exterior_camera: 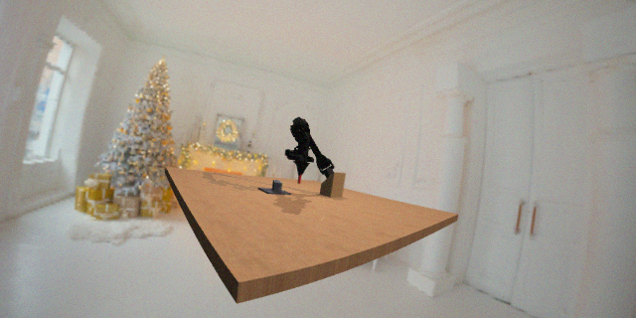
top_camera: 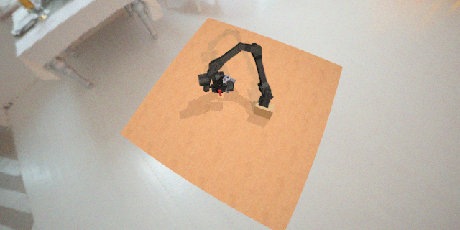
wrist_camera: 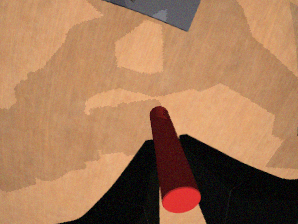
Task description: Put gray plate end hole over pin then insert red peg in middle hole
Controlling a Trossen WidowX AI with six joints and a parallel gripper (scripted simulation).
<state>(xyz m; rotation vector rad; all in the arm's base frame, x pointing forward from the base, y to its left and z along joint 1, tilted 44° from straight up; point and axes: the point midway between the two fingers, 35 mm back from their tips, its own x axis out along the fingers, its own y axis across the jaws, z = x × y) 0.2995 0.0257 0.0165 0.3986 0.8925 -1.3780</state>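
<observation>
Now: the gray plate 20 mm ahead of my gripper tip, 130 mm to the right of it and 70 mm below it. The rest, counted from my gripper tip: red peg (right at my gripper tip); square gray base (40 mm ahead, 120 mm to the right, 110 mm below).
</observation>
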